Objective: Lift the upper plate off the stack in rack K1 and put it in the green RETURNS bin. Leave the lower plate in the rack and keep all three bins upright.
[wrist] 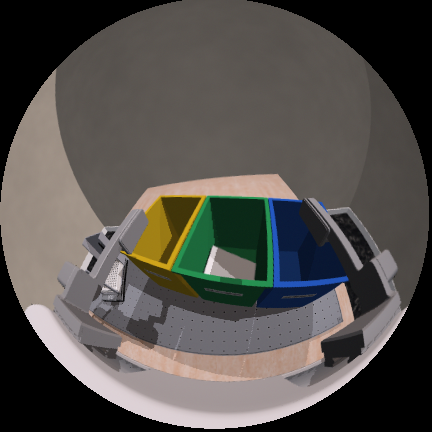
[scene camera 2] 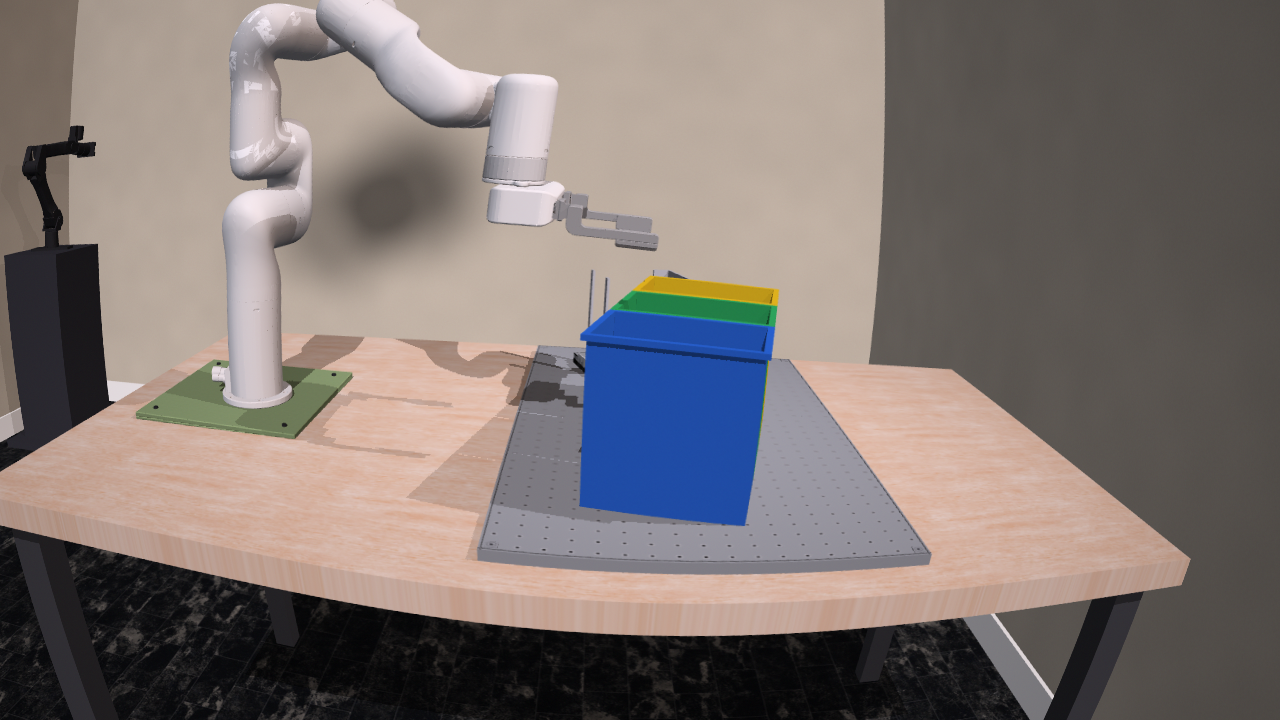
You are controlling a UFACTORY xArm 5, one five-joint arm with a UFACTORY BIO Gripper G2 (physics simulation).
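Frame: origin at the arm's base, x ahead, y left, z up, level; centimetres.
Seen in the pictures: hand, tool point: (wrist: 220, 227) (scene camera 2: 635, 231); arm's base, link origin: (scene camera 2: 257, 395).
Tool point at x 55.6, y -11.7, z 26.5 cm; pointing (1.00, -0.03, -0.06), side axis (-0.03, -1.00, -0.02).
Note:
Pixels of each thing's top centre, then the offset from my tool point to it. Level surfaces: height alone.
- green RETURNS bin, top centre: (scene camera 2: 699, 307) (wrist: 230, 227) dx +7.8, dy -0.9, dz -8.2 cm
- white plate with small wells, top centre: (wrist: 109, 273) dx +3.6, dy +38.1, dz -22.8 cm
- yellow bin, top centre: (scene camera 2: 710, 289) (wrist: 161, 220) dx +10.9, dy +12.0, dz -8.2 cm
- blue bin, top centre: (scene camera 2: 684, 329) (wrist: 308, 231) dx +4.7, dy -13.7, dz -8.2 cm
- grey perforated board, surface height: dz -26.2 cm
- wooden table, surface height: dz -27.5 cm
My gripper (scene camera 2: 637, 232) (wrist: 225, 226) is wide open and empty, above and beside the bins on the robot's side. A pale plate (wrist: 232, 265) lies inside the green RETURNS bin (scene camera 2: 702, 308) (wrist: 197, 252), low down; its exact tilt is hard to tell. A white plate with small wells (wrist: 114, 276) sits in the rack at the far left in the wrist view, partly hidden by a finger. The yellow bin (scene camera 2: 707, 289) (wrist: 157, 235) and blue bin (scene camera 2: 671, 429) (wrist: 287, 235) flank the green one. All three bins stand upright.
The bins stand in a row on a grey perforated board (scene camera 2: 832, 501) (wrist: 215, 330) on the wooden table (scene camera 2: 984, 465). Thin upright rods (scene camera 2: 590, 297) rise behind the bins in the scene view. The arm's green base plate (scene camera 2: 183, 398) is at the left.

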